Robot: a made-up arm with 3 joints. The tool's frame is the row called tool.
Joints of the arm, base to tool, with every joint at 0 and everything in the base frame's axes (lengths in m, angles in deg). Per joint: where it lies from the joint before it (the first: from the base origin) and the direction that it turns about. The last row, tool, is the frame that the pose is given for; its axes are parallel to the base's.
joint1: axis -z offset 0 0 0.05
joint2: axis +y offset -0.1 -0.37 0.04
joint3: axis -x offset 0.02 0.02 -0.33
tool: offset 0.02 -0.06 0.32
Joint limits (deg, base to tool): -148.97..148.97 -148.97..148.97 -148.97..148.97
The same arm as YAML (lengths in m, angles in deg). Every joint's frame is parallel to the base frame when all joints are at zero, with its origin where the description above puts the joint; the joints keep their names.
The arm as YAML. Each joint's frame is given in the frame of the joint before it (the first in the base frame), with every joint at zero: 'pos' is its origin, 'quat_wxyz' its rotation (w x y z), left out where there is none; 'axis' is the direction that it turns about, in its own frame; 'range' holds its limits. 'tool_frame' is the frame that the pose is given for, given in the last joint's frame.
length_unit: m
angle_unit: deg
joints:
  - joint: joint1
    pos: [0.0, 0.0, 0.05]
    axis: "-z"
    range: [-148.97, 148.97]
  - joint: joint2
    pos: [-0.1, -0.37, 0.04]
    axis: "+y"
    range: [-148.97, 148.97]
  - joint: joint3
    pos: [0.02, 0.02, -0.33]
    axis: "-x"
    range: [-148.97, 148.97]
tool_frame:
  pos: [0.02, -0.06, 0.32]

